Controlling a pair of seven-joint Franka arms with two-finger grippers.
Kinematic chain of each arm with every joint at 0, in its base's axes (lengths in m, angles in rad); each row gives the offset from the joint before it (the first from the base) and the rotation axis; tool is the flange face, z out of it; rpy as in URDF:
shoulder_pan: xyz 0 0 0.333 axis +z
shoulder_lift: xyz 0 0 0 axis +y
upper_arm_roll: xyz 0 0 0.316 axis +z
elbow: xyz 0.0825 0 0 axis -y
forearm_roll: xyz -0.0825 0 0.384 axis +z
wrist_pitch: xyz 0 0 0 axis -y
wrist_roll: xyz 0.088 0 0 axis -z
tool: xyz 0 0 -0.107 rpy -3.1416 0 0
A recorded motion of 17 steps. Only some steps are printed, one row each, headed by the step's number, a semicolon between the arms.
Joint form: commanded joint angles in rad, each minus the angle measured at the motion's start. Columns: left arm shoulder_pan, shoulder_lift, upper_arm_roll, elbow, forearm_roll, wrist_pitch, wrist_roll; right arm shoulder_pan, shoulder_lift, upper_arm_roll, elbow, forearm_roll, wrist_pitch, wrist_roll.
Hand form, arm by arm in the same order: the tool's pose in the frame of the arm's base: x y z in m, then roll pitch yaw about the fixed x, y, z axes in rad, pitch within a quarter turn. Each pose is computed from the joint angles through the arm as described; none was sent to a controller.
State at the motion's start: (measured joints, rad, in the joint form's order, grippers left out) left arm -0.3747 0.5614 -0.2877 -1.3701 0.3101 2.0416 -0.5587; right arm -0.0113 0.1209 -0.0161 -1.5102 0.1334 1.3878 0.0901
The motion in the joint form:
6: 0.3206 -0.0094 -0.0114 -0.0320 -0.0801 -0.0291 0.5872; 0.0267 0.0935 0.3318 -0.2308 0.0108 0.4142 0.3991
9: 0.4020 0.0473 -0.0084 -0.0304 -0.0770 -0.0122 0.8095; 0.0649 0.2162 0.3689 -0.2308 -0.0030 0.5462 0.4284
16: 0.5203 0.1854 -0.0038 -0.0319 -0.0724 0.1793 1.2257; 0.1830 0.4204 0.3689 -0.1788 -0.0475 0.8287 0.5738
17: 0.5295 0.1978 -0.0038 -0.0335 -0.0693 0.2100 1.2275; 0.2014 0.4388 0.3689 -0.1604 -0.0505 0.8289 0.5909
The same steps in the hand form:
6: 0.6895 -0.1957 0.4029 -3.0789 -0.0804 -0.4256; 0.5716 0.1971 0.4450 -3.0321 0.2248 -0.1910
9: 0.7083 -0.1376 0.3652 -3.0856 -0.0338 -0.5647; 0.5813 0.2409 0.3843 -3.0053 0.2289 -0.1618
16: 0.7371 -0.0547 0.2838 -3.0712 -0.0789 -0.8660; 0.5960 0.3176 0.3028 -2.9431 0.1497 -0.2242
17: 0.7394 -0.0486 0.2772 -3.0615 -0.0935 -0.8615; 0.5945 0.3293 0.2990 -2.9426 0.1543 -0.2240

